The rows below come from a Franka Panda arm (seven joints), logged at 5 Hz.
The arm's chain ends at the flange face. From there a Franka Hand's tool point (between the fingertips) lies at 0.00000 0.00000 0.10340 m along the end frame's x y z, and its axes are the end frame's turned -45 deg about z.
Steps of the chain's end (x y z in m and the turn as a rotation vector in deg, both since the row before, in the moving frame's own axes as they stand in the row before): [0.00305, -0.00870, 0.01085, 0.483, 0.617, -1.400]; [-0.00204, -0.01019, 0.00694, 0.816, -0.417, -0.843]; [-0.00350, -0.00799, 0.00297, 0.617, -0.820, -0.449]
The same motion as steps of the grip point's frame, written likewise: [0.00971, -0.00384, 0.01084, -0.095, 0.778, -1.400]; [0.00626, -0.01022, 0.00693, 0.872, 0.282, -0.843]; [0.00291, -0.00996, 0.00295, 1.016, -0.144, -0.449]
